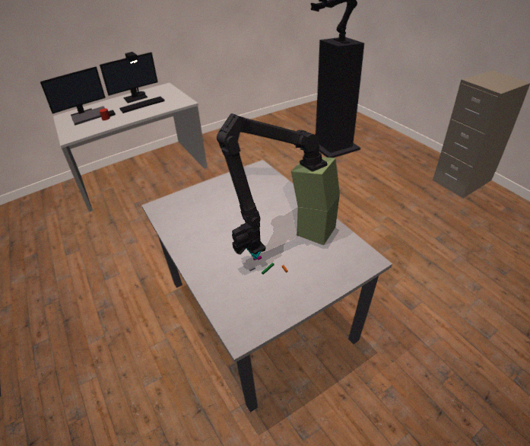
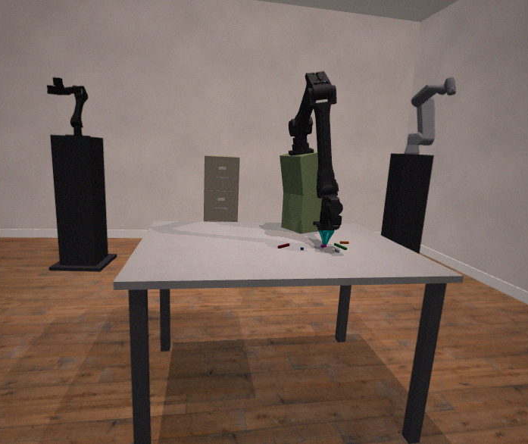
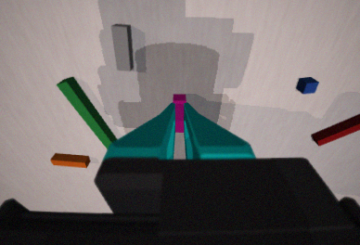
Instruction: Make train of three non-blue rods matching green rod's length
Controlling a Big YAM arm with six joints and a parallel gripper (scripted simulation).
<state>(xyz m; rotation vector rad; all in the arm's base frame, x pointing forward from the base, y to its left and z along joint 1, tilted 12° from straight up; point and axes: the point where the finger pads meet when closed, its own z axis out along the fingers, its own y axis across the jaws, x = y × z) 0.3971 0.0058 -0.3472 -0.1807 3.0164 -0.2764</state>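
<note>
My hand is 4 cm to the right of the grey rod, 4 cm short of it and 2 cm above it. Also, from my hand: orange rod 12 cm to the left, 10 cm behind, 2 cm below; then green rod 8 cm to the left, 3 cm behind, 2 cm below; then small blue rod 10 cm to the right, 3 cm ahead, 2 cm below.
</note>
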